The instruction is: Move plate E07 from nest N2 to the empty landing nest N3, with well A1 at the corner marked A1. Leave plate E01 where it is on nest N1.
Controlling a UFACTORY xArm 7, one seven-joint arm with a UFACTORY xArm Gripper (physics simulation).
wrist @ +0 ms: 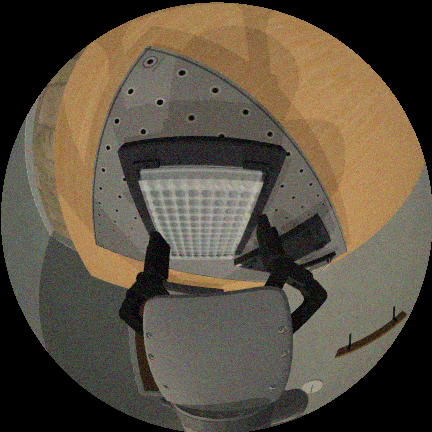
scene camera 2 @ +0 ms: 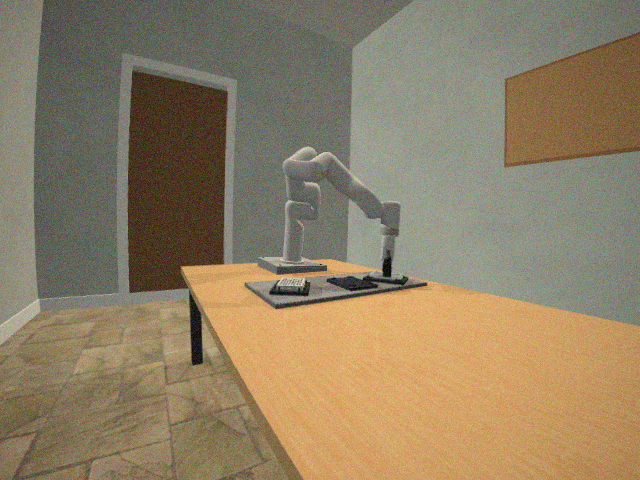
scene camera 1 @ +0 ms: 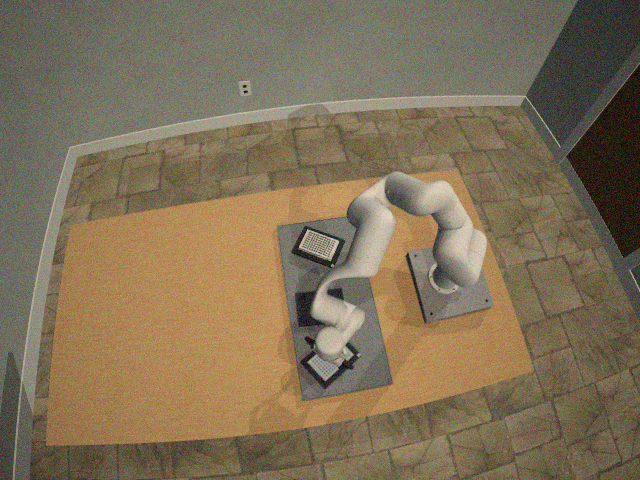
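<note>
A clear, pale well plate (scene camera 1: pixel 324 365) (scene camera 2: pixel 373 274) (wrist: pixel 202 210) sits in a dark nest (wrist: pixel 202 151) at the near end of the grey deck. My gripper (scene camera 1: pixel 329 353) (scene camera 2: pixel 387 273) (wrist: pixel 208 231) is open, low over this plate, with one finger towards each side and nothing held between them. An empty dark nest (scene camera 1: pixel 305 310) (scene camera 2: pixel 352 282) (wrist: pixel 307 237) lies in the middle of the deck, partly under my arm in scene camera 1. A cream-white well plate (scene camera 1: pixel 319 245) (scene camera 2: pixel 291 282) sits in another nest (scene camera 2: pixel 289 292) at the far end. Plate, nest and A1 labels are unreadable.
The nests are on a grey perforated deck (scene camera 1: pixel 369 361) (scene camera 2: pixel 320 296) (wrist: pixel 170 117) on the wooden table (scene camera 1: pixel 180 320) (scene camera 2: pixel 439 372). The arm's grey base plate (scene camera 1: pixel 421 289) (scene camera 2: pixel 294 268) stands beside the deck. My forearm passes over the deck between the two plates.
</note>
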